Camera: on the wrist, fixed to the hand. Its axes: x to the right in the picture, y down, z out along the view.
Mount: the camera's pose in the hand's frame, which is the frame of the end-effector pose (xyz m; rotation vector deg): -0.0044 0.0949 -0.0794 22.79 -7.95 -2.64
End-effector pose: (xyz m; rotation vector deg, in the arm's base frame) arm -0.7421 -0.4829 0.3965 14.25 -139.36 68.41
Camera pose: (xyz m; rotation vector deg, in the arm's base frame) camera -0.7471 -0.3620 0.3701 29.55 -129.78 96.42
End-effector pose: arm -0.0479 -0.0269 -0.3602 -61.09 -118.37 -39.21
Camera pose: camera 0.0612 -0.0360 -0.3024 -49.14 -127.69 -11.88
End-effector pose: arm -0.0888 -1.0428 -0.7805 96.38 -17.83 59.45
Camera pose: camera -0.1915 -1.0106 -0.7193 121.12 -9.15 57.03
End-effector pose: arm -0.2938 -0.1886 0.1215 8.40 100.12 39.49
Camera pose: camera -0.3896 -0.1424 0.1849 23.82 99.12 16.25
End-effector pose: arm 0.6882 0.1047 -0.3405 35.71 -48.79 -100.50
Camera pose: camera 0.8039 0.0695 -0.3141 45.26 -75.04 -97.11
